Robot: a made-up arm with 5 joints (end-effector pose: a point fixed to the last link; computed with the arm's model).
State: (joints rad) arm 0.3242 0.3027 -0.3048 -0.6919 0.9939
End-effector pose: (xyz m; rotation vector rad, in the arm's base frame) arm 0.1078 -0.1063 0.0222 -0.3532 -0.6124 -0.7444
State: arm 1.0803 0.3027 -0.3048 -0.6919 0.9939
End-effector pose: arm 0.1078 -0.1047 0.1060 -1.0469 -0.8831 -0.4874
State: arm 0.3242 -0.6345 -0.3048 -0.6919 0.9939
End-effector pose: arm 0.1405 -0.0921 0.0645 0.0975 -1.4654 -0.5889
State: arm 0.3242 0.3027 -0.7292 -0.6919 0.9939
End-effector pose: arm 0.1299 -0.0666 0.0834 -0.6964 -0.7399 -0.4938
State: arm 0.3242 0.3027 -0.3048 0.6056 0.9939
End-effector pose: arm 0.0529 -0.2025 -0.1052 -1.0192 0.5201 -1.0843
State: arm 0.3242 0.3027 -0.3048 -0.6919 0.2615
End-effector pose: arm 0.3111 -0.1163 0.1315 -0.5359 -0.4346 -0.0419
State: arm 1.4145 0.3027 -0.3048 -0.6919 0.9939
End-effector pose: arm 0.1078 -0.0845 0.1379 -1.3505 -0.9856 -0.3456
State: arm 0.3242 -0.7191 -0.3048 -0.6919 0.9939
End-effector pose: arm 0.1411 -0.0904 0.0694 0.1420 -1.5394 -0.5686
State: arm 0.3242 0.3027 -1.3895 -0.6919 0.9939
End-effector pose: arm 0.1547 0.0373 0.1324 -1.2085 -0.8993 -0.0557
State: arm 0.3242 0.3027 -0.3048 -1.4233 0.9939
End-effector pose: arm 0.0451 -0.0661 0.0887 0.0724 -1.1771 -0.4531
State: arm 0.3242 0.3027 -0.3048 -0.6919 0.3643
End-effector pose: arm 0.2806 -0.1238 0.1209 -0.5133 -0.4619 -0.1406
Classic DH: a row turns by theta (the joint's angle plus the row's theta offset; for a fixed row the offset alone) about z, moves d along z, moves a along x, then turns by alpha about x. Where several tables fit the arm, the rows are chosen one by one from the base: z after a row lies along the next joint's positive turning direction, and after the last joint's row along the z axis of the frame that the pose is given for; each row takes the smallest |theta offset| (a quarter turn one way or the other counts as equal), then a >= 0, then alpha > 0; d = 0 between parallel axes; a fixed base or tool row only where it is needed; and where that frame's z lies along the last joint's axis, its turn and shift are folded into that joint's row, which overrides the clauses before.
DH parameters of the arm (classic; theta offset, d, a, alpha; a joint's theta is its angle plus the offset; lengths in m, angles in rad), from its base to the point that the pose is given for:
base (fixed): -1.5708 0.062 0 1.5708
joint 1: -1.5708 -0.08 0.017 1.5708
joint 2: 0 0.093 0.049 1.5708
joint 3: 0 -0.072 0.129 -1.5708
joint 4: -1.5708 0.059 0.362 -1.5708
joint 5: 1.3394 0 0.3226 3.1416
tool (fixed): 1.3394 -0.012 0 0

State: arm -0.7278 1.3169 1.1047 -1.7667 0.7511
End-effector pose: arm -0.1525 -0.0692 0.0345 0.6848 0.2939 -1.9279
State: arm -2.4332 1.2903 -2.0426 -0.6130 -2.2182
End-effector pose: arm -0.2017 0.2426 0.5306 1.1974 1.5667 -2.2403
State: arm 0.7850 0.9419 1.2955 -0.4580 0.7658
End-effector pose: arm -0.0762 -0.1296 -0.1865 0.2493 0.1682 -1.6574
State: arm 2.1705 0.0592 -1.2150 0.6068 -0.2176
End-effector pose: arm 0.4142 0.2041 0.3903 2.7910 -0.2712 0.9548
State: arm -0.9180 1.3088 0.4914 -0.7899 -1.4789
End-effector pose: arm 0.4830 0.2828 -0.1277 1.3726 -0.2726 1.0789
